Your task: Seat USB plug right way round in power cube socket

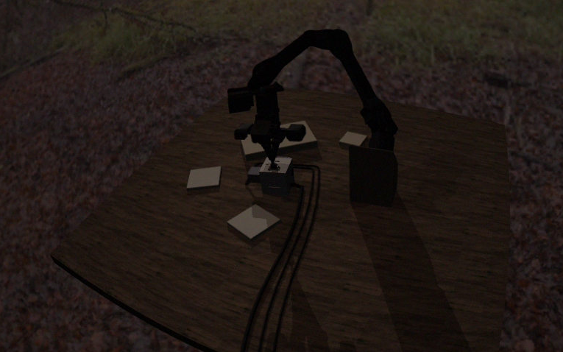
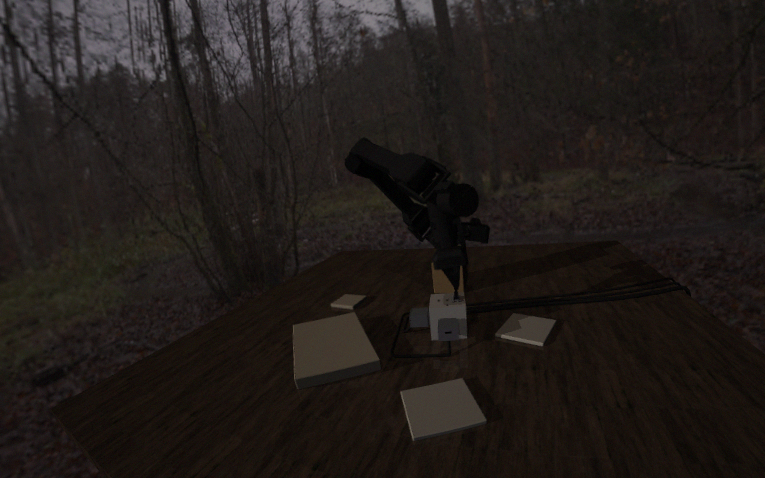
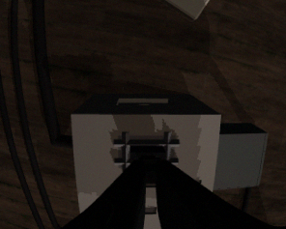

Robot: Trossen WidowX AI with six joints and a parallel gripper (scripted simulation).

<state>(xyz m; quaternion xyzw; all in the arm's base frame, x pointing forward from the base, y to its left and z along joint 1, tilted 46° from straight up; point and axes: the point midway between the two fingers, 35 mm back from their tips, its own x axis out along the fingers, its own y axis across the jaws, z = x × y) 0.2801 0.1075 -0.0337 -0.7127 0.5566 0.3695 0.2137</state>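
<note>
Right now my gripper tip is 20 mm above the dark USB plug. The rest, counted from my gripper tip: thick slab 240 mm to the right, 150 mm ahead, 90 mm below; USB socket 40 mm below; flat pale tile 250 mm ahead, 100 mm below, 40 mm to the left.
</note>
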